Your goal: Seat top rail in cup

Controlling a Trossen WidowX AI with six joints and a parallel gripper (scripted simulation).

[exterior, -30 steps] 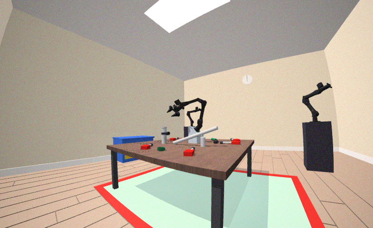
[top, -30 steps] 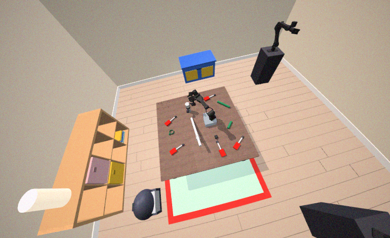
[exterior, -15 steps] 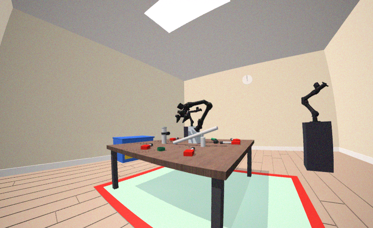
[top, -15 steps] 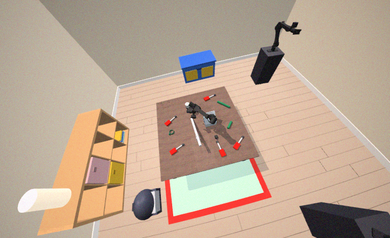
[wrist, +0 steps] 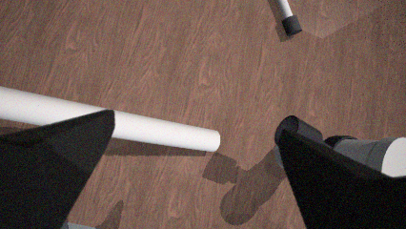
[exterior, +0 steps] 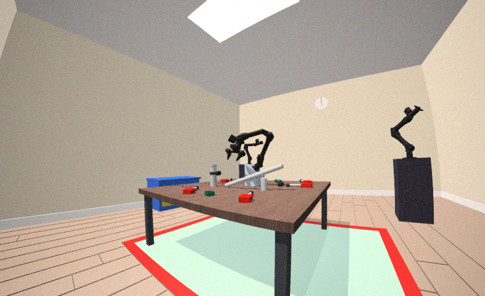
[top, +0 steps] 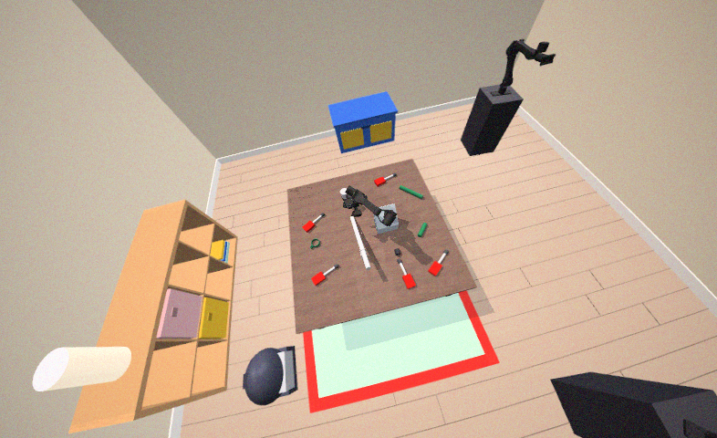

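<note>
Now: the dark brace band 18 cm to the right of my gripper tip, 12 cm below it and 3 cm ahead of it. The rest, counted from my gripper tip: loop cap: 29 cm to the left, 14 cm below, 5 cm behind.
</note>
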